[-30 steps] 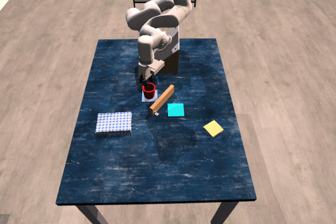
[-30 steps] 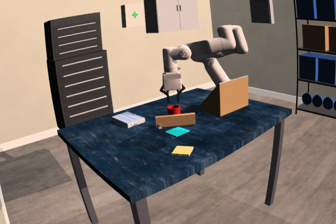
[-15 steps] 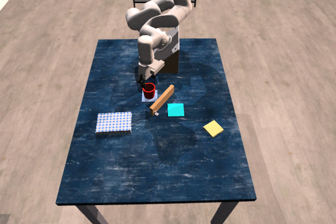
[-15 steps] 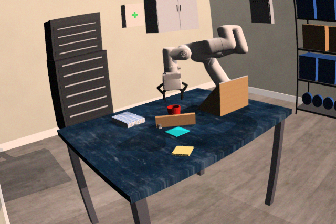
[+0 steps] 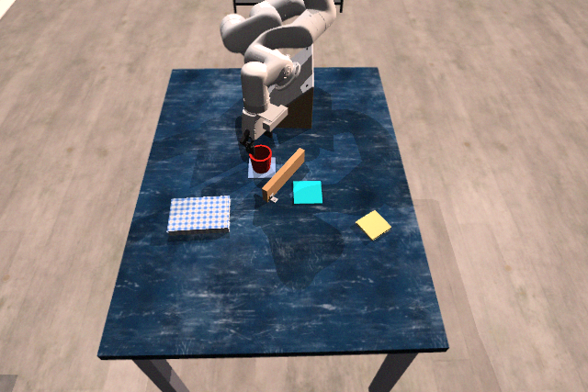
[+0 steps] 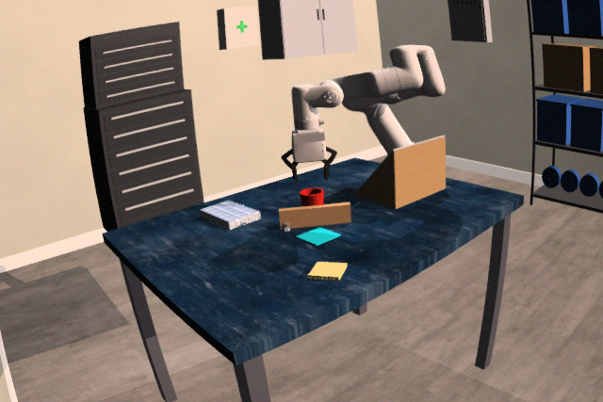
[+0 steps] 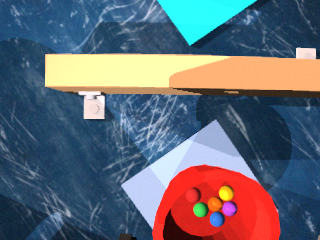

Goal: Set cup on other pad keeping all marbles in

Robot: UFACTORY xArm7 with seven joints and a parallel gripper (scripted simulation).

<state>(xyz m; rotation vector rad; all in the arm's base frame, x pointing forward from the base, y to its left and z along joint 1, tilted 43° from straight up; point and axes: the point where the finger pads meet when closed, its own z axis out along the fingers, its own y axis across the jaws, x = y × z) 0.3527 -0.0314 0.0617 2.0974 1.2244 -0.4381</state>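
Now: the red cup 100 mm below my hand. From my hand the other things lie so: wooden rail 50 mm ahead, 80 mm to the left, 100 mm below; then pale blue pad 130 mm below; then yellow marble 20 mm ahead, 100 mm below.
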